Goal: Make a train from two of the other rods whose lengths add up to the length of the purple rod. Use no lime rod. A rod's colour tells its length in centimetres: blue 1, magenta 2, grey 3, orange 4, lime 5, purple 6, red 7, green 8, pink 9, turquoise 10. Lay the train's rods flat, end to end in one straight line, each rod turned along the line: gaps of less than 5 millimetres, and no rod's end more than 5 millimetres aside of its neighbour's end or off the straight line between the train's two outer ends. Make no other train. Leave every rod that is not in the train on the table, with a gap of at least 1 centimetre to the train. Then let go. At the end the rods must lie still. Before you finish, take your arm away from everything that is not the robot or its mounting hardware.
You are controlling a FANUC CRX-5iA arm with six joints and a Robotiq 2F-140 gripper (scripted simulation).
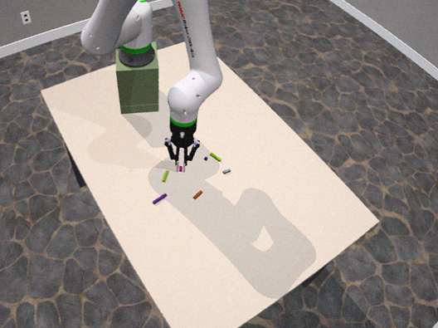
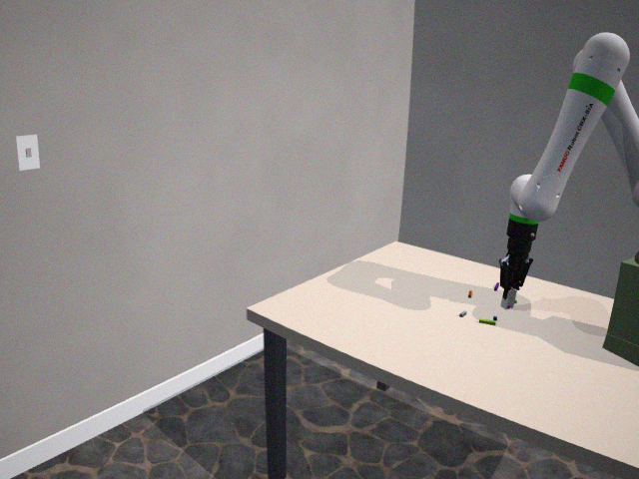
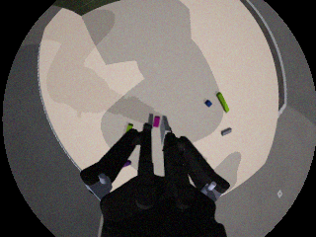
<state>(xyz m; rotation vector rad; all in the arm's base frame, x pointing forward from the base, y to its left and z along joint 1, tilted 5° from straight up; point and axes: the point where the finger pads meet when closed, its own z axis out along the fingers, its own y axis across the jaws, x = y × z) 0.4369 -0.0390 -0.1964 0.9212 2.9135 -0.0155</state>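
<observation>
Now: the magenta rod 3 cm below my hand. Round my hand: orange rod 14 cm ahead, 1 cm to the right, 3 cm below; then purple rod 8 cm ahead, 14 cm to the right, 3 cm below; then blue rod 1 cm ahead, 11 cm to the left, 3 cm below.
</observation>
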